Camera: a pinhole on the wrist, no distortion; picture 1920 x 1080 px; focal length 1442.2 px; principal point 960.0 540.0 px. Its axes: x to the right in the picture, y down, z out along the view. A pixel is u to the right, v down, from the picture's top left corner.
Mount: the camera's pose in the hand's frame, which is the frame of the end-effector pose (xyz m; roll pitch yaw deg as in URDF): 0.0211 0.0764 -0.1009 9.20 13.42 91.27
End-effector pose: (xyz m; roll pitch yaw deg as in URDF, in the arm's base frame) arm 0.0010 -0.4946 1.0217 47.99 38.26 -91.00
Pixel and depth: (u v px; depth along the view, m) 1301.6 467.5 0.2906
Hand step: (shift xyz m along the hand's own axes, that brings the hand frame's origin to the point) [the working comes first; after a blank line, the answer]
In the camera's frame: 0.0688 -0.0146 0.2906

0.0790 0.2107 0.1599
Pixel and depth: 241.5 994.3 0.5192
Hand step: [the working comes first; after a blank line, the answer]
In the camera's frame: -0.2587 0.1636 0.5192

-0.0545 -0.0519 0.4831
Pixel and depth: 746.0 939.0 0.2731
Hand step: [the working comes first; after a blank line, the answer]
In the camera's frame: -0.0405 0.0756 0.2731

-0.0104 0.1017 0.1825
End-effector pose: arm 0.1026 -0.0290 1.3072 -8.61 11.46 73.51
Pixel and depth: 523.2 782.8 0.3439
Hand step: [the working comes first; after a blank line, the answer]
In the camera's frame: -0.1042 0.0579 0.3439

0.0194 0.0560 0.2625
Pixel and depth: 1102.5 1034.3 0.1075
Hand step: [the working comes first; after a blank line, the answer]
In the camera's frame: 0.0106 0.0368 0.1075

0.0011 0.1123 0.0056
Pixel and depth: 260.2 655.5 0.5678
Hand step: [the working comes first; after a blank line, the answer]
In the camera's frame: -0.2755 0.0455 0.5678

0.0700 -0.0588 0.5153
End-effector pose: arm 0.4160 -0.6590 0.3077 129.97 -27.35 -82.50
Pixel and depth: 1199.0 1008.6 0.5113
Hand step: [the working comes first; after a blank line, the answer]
In the camera's frame: 0.0847 0.1661 0.5113

-0.0657 0.2802 0.3962
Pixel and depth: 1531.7 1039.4 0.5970
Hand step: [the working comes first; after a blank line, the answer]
In the camera's frame: 0.2367 0.2067 0.5970

-0.0958 0.4485 0.4496
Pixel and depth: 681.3 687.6 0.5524
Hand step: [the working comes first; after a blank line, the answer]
In the camera's frame: -0.1067 0.0565 0.5524

0.0531 0.1019 0.4631
